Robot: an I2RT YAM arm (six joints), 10 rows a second.
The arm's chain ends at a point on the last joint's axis. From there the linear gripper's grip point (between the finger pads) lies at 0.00 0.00 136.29 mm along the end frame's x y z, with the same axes.
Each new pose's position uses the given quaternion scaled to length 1; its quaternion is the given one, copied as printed.
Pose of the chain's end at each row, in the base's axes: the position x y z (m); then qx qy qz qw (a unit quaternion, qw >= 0):
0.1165, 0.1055, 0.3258, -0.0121, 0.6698, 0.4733, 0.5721
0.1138, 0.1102, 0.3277, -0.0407, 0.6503, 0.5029, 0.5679
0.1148, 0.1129, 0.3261, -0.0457, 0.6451, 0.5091, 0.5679
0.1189, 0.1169, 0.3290, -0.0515, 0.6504, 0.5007, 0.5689
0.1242, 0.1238, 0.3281, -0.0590, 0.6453, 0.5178, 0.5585
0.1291, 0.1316, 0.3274, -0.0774, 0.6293, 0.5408, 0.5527
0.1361, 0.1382, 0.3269, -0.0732, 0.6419, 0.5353, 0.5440
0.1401, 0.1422, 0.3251, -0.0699, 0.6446, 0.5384, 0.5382
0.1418, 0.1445, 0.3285, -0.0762, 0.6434, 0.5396, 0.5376
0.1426, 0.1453, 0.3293, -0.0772, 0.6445, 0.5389, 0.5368
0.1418, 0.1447, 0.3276, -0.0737, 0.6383, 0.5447, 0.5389
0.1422, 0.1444, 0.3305, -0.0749, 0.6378, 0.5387, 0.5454
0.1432, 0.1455, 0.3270, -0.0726, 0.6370, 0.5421, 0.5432
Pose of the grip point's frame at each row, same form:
0.2194, 0.1938, 0.3398, -0.0121, 0.6698, 0.4733, 0.5721
0.2089, 0.2056, 0.3483, -0.0407, 0.6503, 0.5029, 0.5679
0.2083, 0.2095, 0.3484, -0.0457, 0.6451, 0.5091, 0.5679
0.2127, 0.2137, 0.3493, -0.0515, 0.6504, 0.5007, 0.5689
0.2141, 0.2239, 0.3499, -0.0590, 0.6453, 0.5178, 0.5585
0.2125, 0.2360, 0.3541, -0.0774, 0.6293, 0.5408, 0.5527
0.2206, 0.2427, 0.3494, -0.0732, 0.6419, 0.5353, 0.5440
0.2244, 0.2471, 0.3468, -0.0699, 0.6446, 0.5384, 0.5382
0.2249, 0.2503, 0.3504, -0.0762, 0.6434, 0.5396, 0.5376
0.2256, 0.2513, 0.3507, -0.0772, 0.6445, 0.5389, 0.5368
0.2246, 0.2503, 0.3513, -0.0737, 0.6383, 0.5447, 0.5389
0.2260, 0.2492, 0.3544, -0.0749, 0.6378, 0.5387, 0.5454
0.2268, 0.2504, 0.3512, -0.0726, 0.6370, 0.5421, 0.5432

